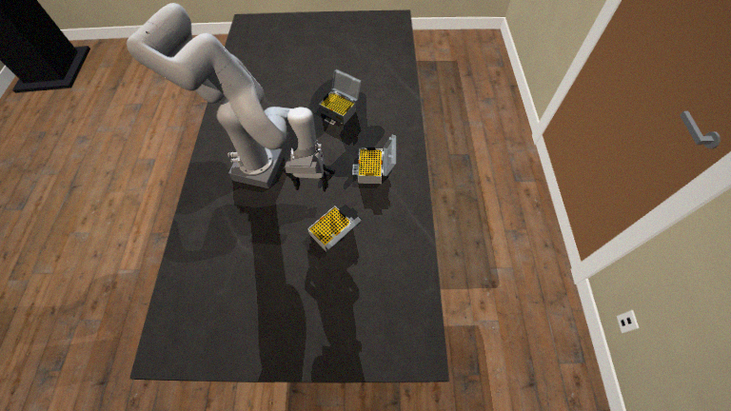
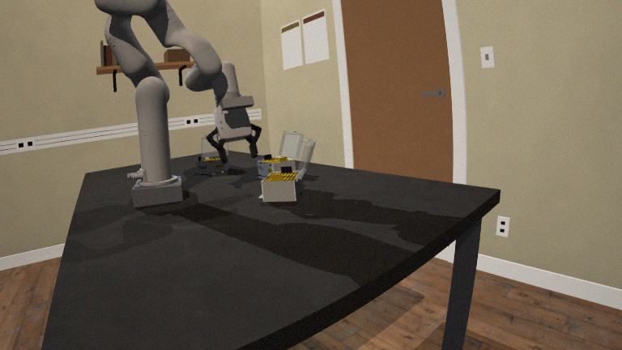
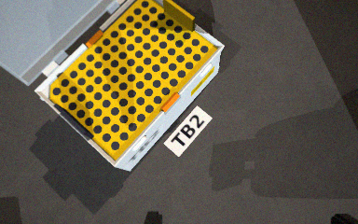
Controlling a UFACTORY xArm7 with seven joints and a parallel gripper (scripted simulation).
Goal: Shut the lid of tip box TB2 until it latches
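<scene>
My gripper is now 170 mm to the left of the lid, 100 mm short of it and 10 mm above it. Round my hand: tip box (130 mm to the right, 60 mm ahead, 40 mm below); then label tab (100 mm below, 80 mm to the right, 20 mm ahead).
</scene>
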